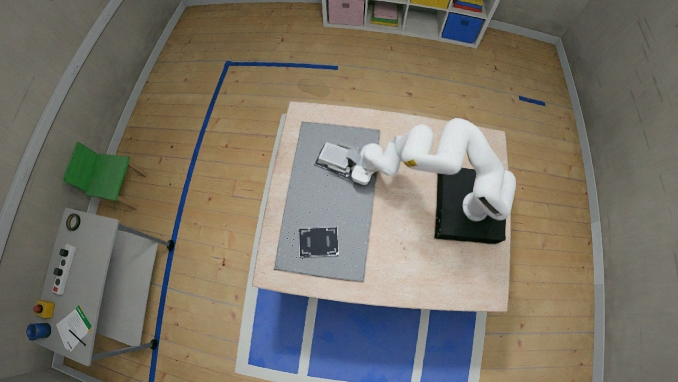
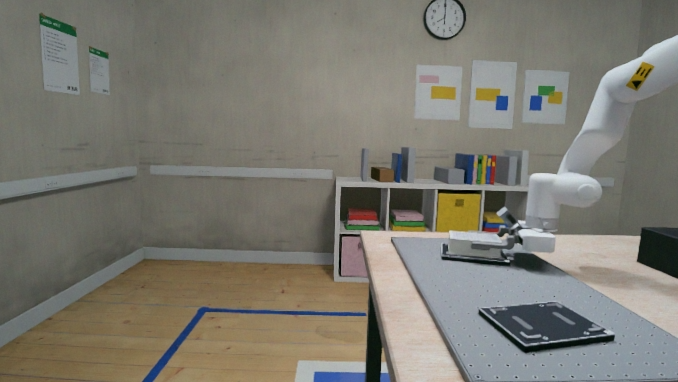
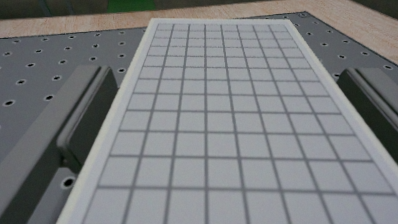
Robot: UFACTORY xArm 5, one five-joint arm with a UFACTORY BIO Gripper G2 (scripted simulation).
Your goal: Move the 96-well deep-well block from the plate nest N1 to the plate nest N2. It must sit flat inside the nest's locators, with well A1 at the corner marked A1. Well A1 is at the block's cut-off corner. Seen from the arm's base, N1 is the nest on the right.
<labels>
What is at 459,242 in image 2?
A white 96-well deep-well block.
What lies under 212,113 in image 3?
A white 96-well deep-well block.
</labels>
